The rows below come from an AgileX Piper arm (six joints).
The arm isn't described. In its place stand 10 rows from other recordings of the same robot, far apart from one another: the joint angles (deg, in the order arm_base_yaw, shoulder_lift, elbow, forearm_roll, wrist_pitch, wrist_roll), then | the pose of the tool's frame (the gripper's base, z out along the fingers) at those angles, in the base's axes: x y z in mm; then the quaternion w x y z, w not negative.
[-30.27 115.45 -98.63 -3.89 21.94 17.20] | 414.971 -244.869 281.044 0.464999 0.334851 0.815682 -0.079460
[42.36 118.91 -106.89 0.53 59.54 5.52] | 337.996 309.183 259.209 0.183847 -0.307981 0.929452 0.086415
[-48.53 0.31 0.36 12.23 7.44 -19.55] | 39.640 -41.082 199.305 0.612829 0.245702 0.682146 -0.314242
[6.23 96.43 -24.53 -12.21 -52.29 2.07] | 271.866 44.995 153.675 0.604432 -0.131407 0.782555 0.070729
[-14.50 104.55 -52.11 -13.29 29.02 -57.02] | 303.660 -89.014 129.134 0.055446 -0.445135 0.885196 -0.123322
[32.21 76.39 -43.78 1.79 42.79 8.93] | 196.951 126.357 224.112 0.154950 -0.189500 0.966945 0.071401
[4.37 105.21 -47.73 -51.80 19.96 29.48] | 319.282 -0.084 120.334 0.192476 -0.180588 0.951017 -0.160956
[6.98 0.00 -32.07 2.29 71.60 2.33] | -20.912 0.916 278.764 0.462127 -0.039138 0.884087 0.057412
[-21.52 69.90 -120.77 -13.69 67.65 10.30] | 131.141 -73.122 604.120 0.612135 0.244243 0.731493 -0.174800
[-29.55 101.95 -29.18 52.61 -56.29 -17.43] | 207.923 -187.014 138.120 0.468539 0.494624 0.645511 -0.345157
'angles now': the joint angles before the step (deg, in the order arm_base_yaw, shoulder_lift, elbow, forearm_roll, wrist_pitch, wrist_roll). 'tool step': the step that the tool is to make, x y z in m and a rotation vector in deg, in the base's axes. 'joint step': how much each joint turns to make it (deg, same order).
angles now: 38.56 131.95 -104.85 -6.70 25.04 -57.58
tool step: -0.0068 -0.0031 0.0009 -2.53 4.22 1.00
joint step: 0.00 -0.74 -0.02 3.38 5.51 -3.55
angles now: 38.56 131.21 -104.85 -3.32 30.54 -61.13
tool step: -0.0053 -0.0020 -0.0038 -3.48 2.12 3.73
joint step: 0.00 -0.12 0.29 2.23 3.55 -5.79
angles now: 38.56 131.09 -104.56 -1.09 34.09 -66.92
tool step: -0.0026 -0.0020 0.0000 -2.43 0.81 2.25
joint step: -0.01 -0.23 0.00 0.19 2.36 -2.83
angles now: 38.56 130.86 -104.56 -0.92 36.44 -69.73
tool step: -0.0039 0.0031 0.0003 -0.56 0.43 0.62
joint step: 0.57 -0.10 -0.02 -0.18 0.81 0.01
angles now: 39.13 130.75 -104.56 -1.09 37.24 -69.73
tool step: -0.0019 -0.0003 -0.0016 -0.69 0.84 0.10
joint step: 0.11 0.01 0.16 0.01 0.92 -0.01
